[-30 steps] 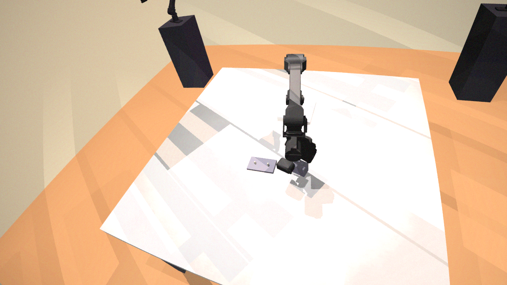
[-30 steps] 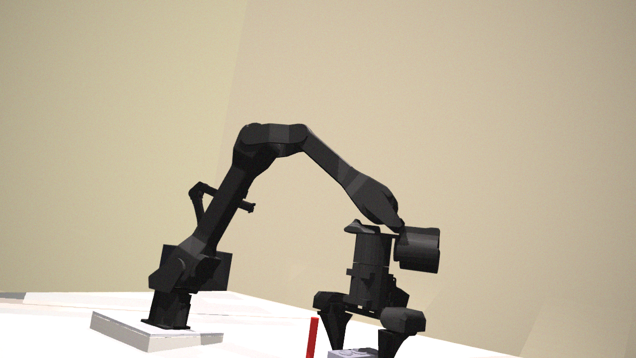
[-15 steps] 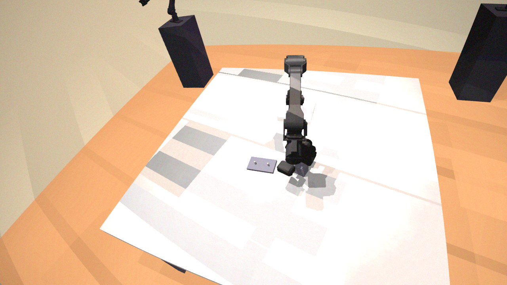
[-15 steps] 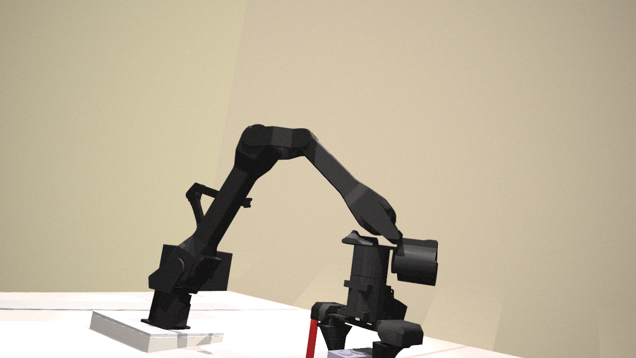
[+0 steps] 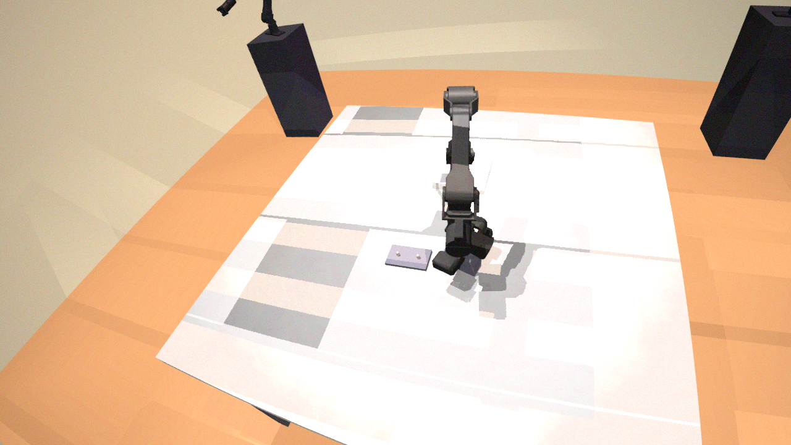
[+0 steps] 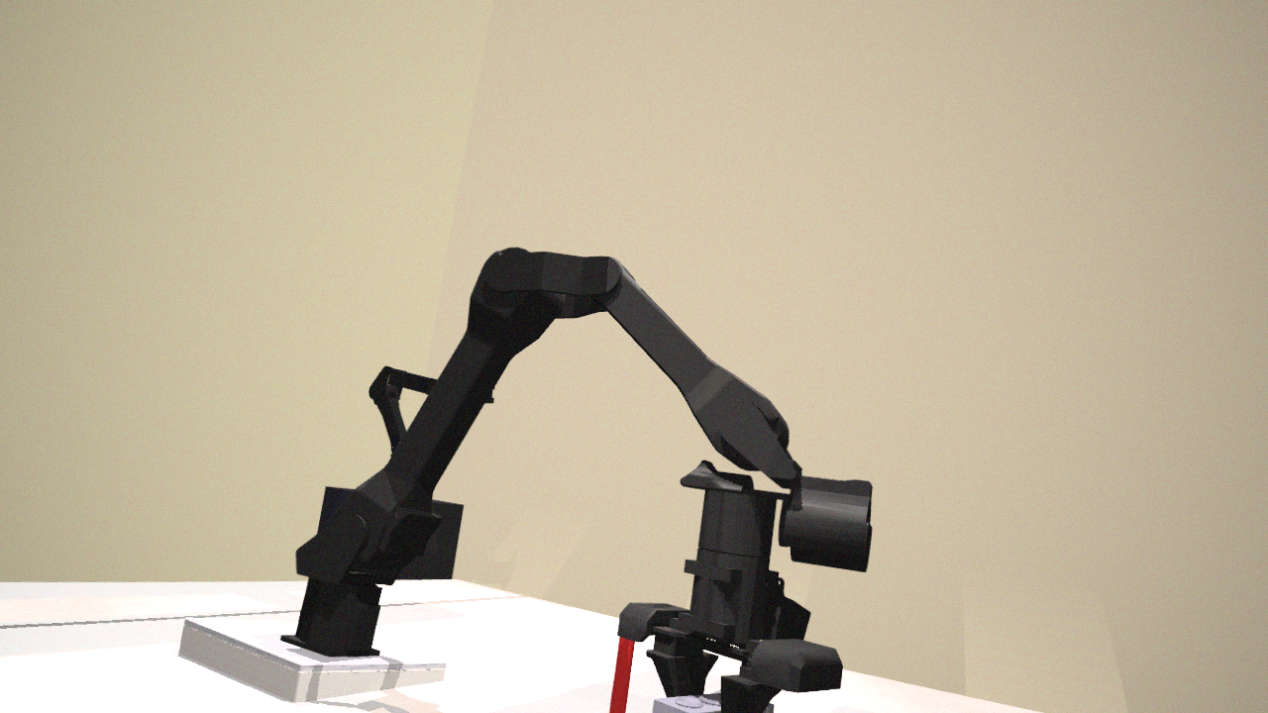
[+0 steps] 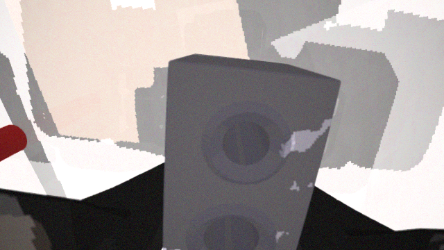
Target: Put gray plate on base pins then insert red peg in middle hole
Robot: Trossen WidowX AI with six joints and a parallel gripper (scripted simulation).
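The base lies 15 cm to the right of my gripper tip. The rest, counted from my gripper tip: red peg 10 cm behind, 4 cm to the left, 3 cm above; gray plate 3 cm above.
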